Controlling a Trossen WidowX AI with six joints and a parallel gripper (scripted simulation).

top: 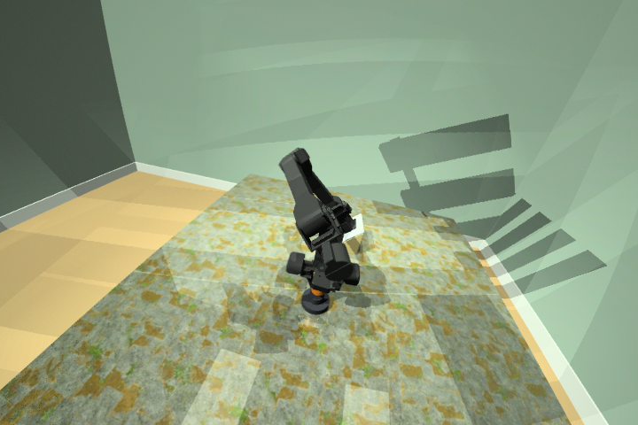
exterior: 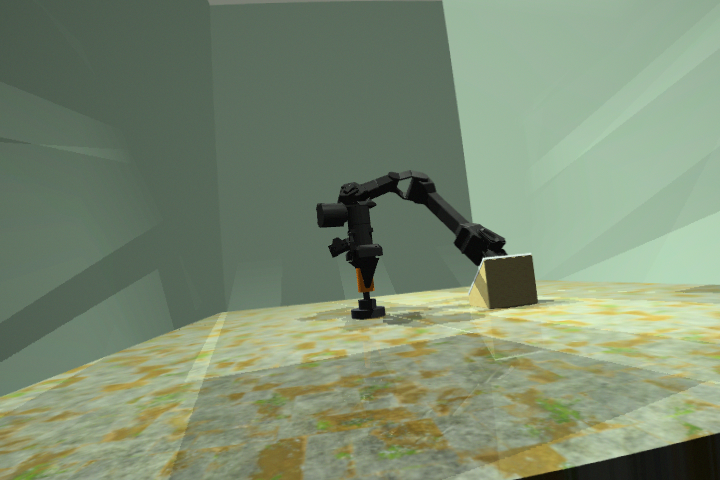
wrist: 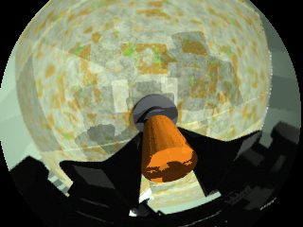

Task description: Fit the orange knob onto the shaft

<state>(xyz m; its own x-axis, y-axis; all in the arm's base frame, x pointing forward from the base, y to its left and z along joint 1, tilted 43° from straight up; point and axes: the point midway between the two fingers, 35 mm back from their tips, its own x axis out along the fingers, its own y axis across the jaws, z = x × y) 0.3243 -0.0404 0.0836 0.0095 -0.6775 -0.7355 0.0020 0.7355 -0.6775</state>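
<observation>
Right now the orange knob is 20 mm above my gripper tip. Round my gripper tip: D-shaped shaft (40 mm below).
</observation>
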